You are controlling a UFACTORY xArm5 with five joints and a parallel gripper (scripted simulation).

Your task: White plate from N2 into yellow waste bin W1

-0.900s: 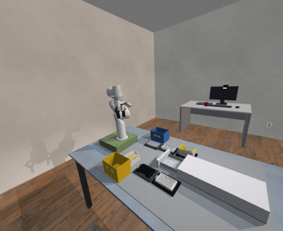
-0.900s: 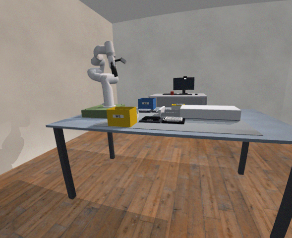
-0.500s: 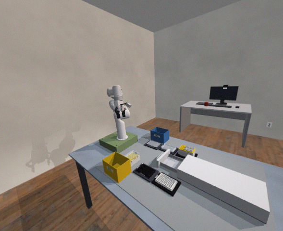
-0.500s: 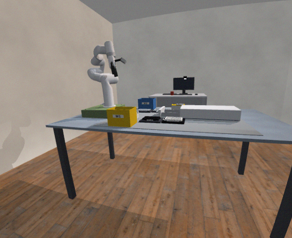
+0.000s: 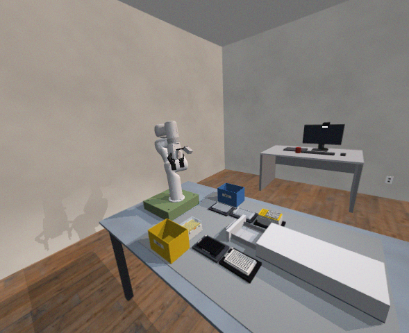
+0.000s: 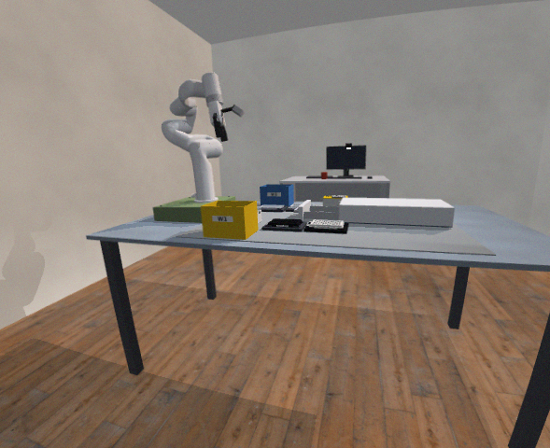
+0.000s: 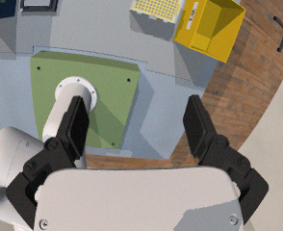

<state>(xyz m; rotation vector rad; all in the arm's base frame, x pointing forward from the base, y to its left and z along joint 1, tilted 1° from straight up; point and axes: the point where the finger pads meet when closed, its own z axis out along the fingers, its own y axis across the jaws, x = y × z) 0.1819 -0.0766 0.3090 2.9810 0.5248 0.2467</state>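
Now: hand 49 cm short of the white plate, 6 cm to the left of it and 37 cm above it. Round my hand: blue bin: 10 cm ahead, 42 cm to the left, 35 cm below; yellow waste bin W1: 15 cm ahead, 22 cm to the right, 35 cm below; black plate: 32 cm ahead, 7 cm to the right, 37 cm below.
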